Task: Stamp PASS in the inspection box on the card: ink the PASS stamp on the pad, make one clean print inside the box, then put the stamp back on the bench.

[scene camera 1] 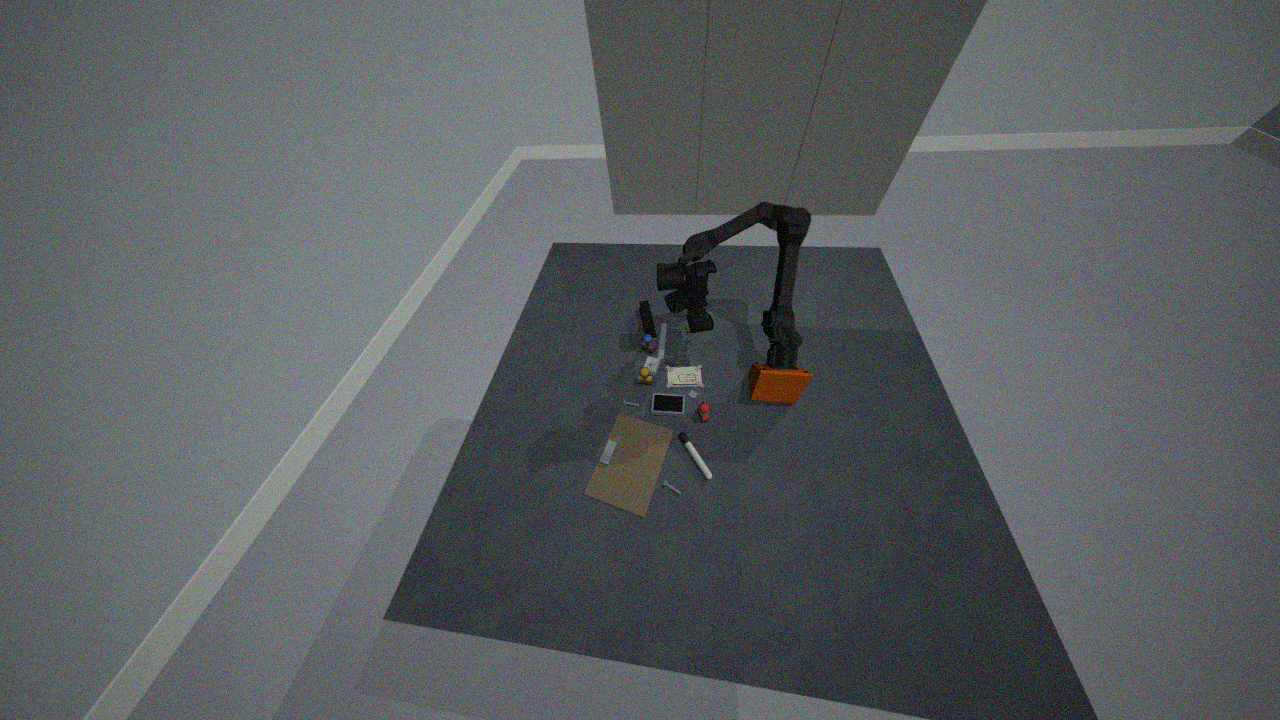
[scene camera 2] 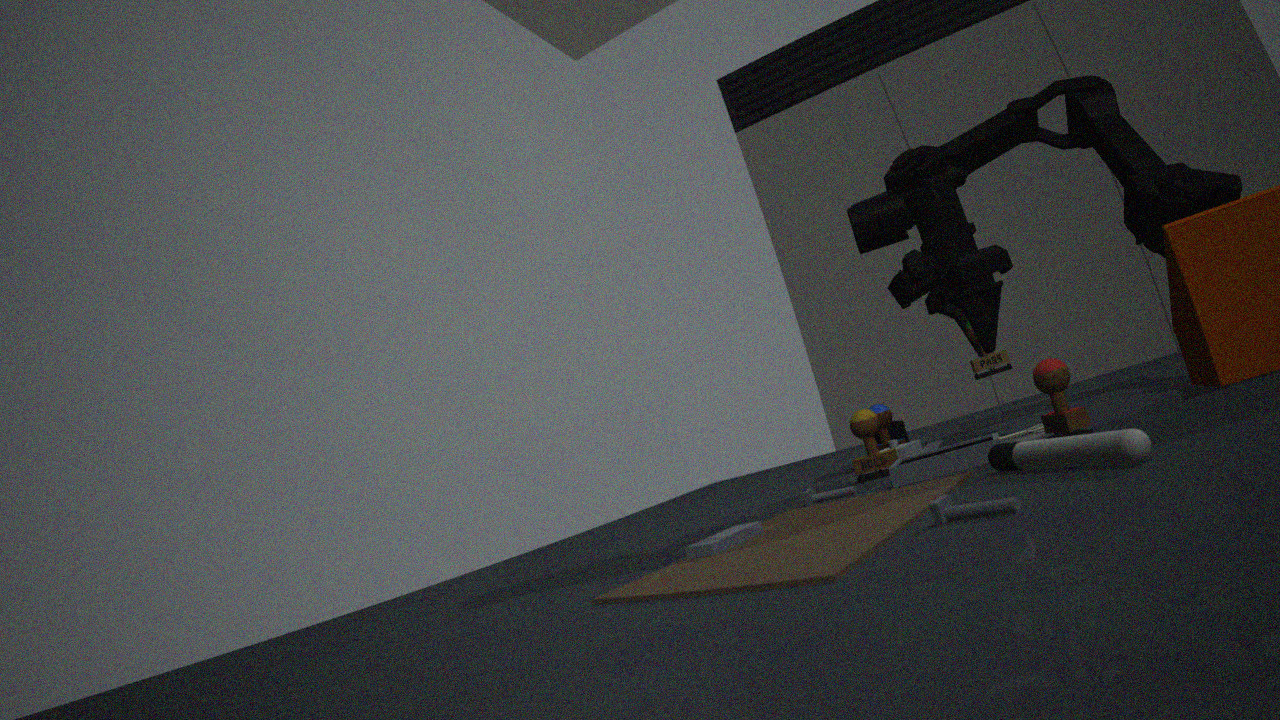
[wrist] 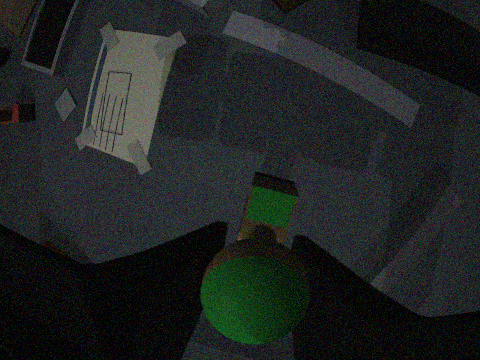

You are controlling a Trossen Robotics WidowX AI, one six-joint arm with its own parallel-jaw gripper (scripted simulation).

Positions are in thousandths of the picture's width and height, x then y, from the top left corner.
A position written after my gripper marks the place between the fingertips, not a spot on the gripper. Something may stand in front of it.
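There is a cardboard sheet (scene camera 1: 489, 662) here, and I can see a dark ink pad (scene camera 1: 518, 562) as well. A green stamp (wrist: 532, 810) is part of the scene, together with a white card (wrist: 259, 279). And then there is my own gripper (scene camera 2: 771, 492), (scene camera 1: 541, 452), (wrist: 541, 665).
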